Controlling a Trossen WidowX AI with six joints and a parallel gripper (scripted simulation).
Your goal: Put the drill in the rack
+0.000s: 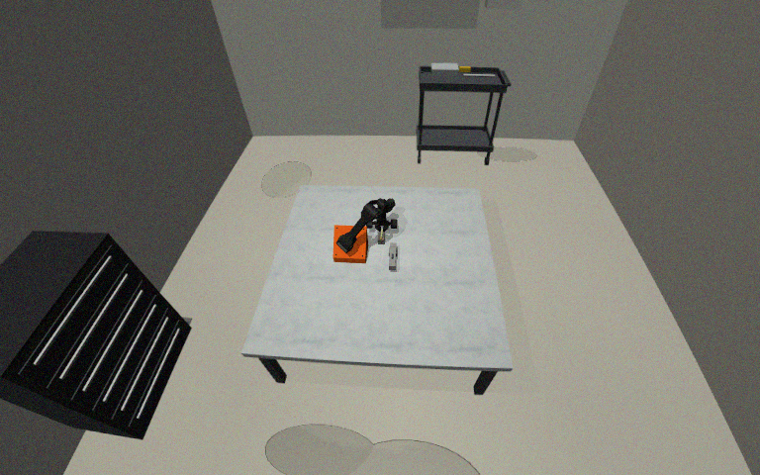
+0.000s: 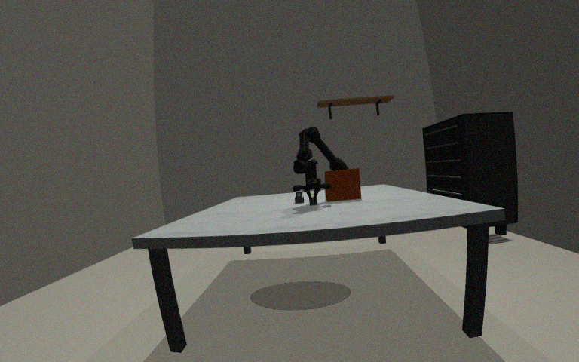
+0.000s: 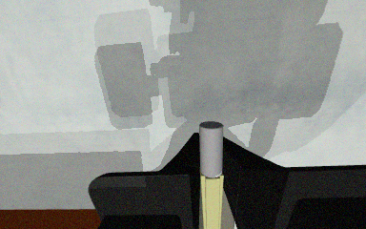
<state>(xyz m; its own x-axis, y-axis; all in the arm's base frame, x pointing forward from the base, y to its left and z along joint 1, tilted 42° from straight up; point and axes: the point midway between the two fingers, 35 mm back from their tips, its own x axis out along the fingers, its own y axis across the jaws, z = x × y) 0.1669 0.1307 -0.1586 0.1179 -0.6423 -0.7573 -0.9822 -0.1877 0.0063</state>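
Now: gripper tip 40 mm to the left of the drill and 40 mm below it. Round my gripper tip: grey grooved block: 50 mm to the right, 10 mm ahead, 10 mm above.
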